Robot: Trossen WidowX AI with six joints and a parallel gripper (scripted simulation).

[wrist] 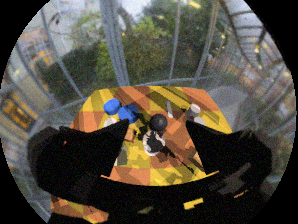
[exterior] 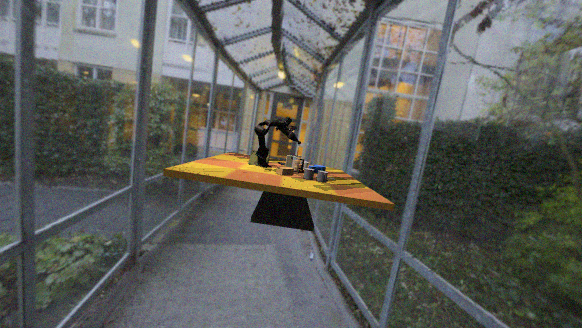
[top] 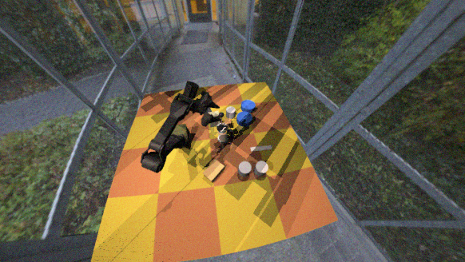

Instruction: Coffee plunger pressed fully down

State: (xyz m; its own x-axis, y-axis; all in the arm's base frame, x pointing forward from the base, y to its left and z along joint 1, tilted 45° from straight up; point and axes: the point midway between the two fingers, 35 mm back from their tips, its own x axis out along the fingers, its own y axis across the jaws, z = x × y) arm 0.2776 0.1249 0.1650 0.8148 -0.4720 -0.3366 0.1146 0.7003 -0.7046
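Right now the coffee press is 20 mm ahead of my gripper tip, 10 mm to the right of it and 130 mm below it. Also, from my gripper tip: white stick: 240 mm ahead, 140 mm to the right, 250 mm below; tan block: 100 mm behind, 230 mm to the right, 230 mm below.
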